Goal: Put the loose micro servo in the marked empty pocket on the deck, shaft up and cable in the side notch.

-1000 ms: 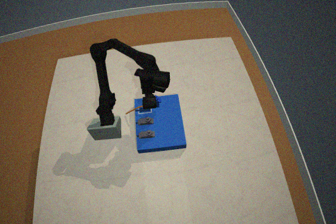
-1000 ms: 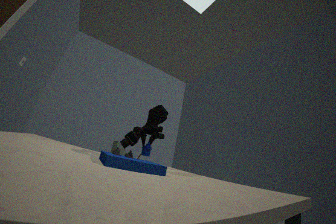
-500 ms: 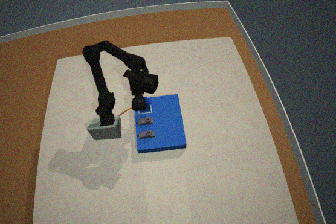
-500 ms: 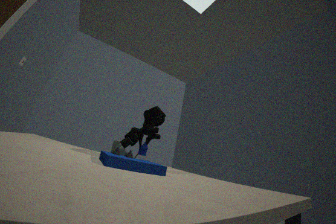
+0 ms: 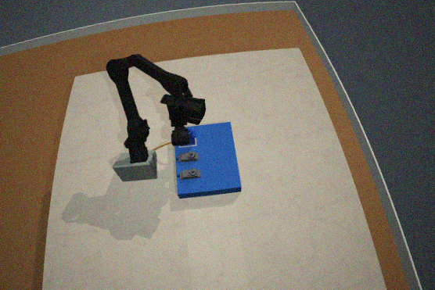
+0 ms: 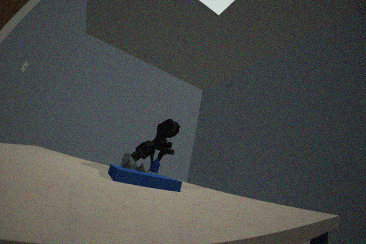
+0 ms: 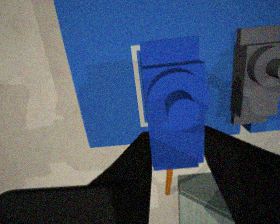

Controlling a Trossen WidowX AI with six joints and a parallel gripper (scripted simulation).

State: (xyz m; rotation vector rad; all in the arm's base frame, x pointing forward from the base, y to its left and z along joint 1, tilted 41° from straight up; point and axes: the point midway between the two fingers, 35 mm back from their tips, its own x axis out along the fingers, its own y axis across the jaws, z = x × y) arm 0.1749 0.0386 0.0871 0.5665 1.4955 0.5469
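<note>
My gripper tip is 12 cm short of the blue deck, 8 cm to the left of it and 8 cm above it.
</note>
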